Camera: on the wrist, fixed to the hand. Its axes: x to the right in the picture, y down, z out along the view.
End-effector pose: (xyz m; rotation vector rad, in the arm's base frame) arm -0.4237 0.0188 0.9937 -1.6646 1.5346 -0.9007
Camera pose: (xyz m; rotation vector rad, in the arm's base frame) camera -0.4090 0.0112 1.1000 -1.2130 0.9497 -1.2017
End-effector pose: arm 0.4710 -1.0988 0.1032 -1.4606 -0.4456 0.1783
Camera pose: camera 0.4846 -1.1448 0.1995 -0.7551 -0.4373 0.3181
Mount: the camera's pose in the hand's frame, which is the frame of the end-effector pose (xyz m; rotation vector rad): 0.0124 -0.0978 -0.0431 0.6999 -0.0886 -0.0566
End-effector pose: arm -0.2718 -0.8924 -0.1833 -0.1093 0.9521 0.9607
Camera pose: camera -0.2247 -0.9633 -0.2491 0.4895 1.1461 0.5329
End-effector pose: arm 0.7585 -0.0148 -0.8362 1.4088 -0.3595 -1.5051
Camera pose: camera 0.7544 0.0369 -0.9305 1.8968 -0.9777 -1.5608
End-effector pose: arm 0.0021 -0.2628 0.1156 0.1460 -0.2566 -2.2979
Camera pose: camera -0.0683 -0.2136 0.0508 0.4058 -1.1065 -2.1777
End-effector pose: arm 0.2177 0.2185 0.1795 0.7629 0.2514 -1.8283
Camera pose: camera 0.1433 0.2693 0.1206 1.1498 -0.4570 -2.0089
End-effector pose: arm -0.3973 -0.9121 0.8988 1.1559 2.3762 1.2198
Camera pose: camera -0.4809 -0.9616 0.8526 1.2572 2.8215 0.2864
